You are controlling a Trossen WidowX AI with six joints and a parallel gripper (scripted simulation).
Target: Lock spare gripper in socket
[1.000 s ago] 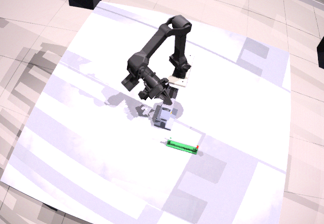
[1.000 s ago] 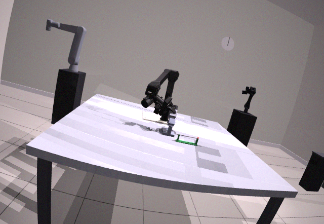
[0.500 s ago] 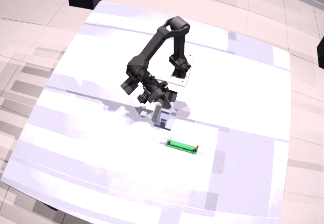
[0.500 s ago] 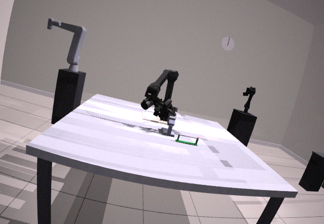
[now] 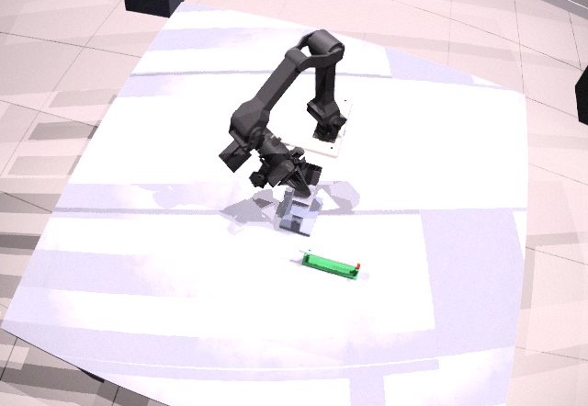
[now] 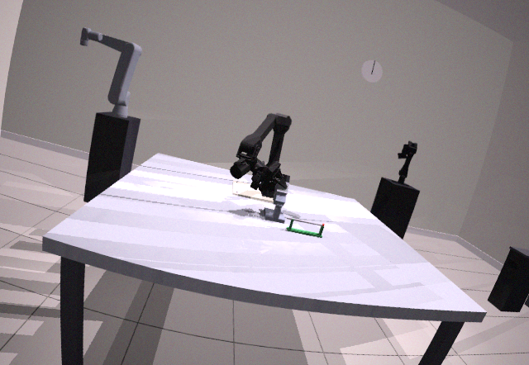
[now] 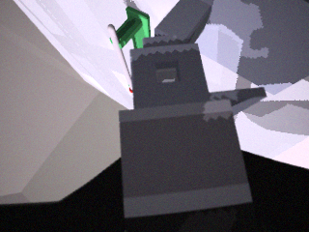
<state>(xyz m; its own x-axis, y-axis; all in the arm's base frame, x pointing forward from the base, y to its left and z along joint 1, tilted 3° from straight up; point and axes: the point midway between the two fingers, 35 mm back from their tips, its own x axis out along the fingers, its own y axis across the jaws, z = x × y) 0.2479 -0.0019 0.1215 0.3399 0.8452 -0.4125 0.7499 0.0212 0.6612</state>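
The spare gripper is 1 cm to the right of my gripper tip. The rest, counted from my gripper tip: grey mount 2 cm ahead, 1 cm to the right, 6 cm below; then green cradle 12 cm ahead, 10 cm to the left, 9 cm below.
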